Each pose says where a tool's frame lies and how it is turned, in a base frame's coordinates. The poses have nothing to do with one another.
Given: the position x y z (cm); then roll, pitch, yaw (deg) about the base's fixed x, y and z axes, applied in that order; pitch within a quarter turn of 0, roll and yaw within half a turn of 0.
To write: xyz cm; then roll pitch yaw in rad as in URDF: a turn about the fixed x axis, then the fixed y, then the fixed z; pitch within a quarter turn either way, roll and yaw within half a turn. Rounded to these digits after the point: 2 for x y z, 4 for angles.
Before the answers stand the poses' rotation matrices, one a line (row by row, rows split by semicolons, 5 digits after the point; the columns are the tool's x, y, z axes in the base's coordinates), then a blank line. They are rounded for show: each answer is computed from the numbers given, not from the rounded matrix.
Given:
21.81 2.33 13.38 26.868 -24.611 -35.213
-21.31 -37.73 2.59 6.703 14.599 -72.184
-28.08 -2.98 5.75 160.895 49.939 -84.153
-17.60 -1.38 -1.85 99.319 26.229 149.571
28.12 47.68 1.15 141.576 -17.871 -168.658
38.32 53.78 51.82 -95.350 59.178 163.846
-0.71 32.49 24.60 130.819 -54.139 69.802
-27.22 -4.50 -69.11 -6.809 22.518 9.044
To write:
0.74279 0.36060 -0.56411; -0.52424 0.83734 -0.15503; 0.41646 0.41088 0.81101
0.29608 0.95454 -0.03453; -0.92131 0.27586 -0.27404; -0.25205 0.11295 0.96110
0.06557 -0.91449 -0.39927; -0.64025 -0.34546 0.68610; -0.76536 0.21065 -0.60815
-0.77347 -0.29404 0.56150; 0.45432 0.36051 0.81463; -0.44196 0.88520 -0.14526
-0.93316 0.03292 -0.35794; -0.18718 0.80564 0.56206; 0.30687 0.59149 -0.74563
-0.49214 0.84720 -0.20010; 0.14255 -0.14833 -0.97861; -0.85876 -0.51014 -0.04777
0.20226 0.40171 0.89315; 0.54980 -0.80130 0.23589; 0.81044 0.44334 -0.38293
0.91228 -0.20093 0.35691; 0.14521 0.97347 0.17686; -0.38297 -0.10952 0.91724

21.81 2.33 13.38 0.4689 -0.4295 -0.6146
-21.31 -37.73 2.59 0.1170 0.2548 -1.2598
-28.08 -2.98 5.75 2.8081 0.8716 -1.4687
-17.60 -1.38 -1.85 1.7334 0.4578 2.6105
28.12 47.68 1.15 2.4710 -0.3119 -2.9436
38.32 53.78 51.82 -1.6642 1.0329 2.8597
-0.71 32.49 24.60 2.2832 -0.9449 1.2183
-27.22 -4.50 -69.11 -0.1188 0.3930 0.1578

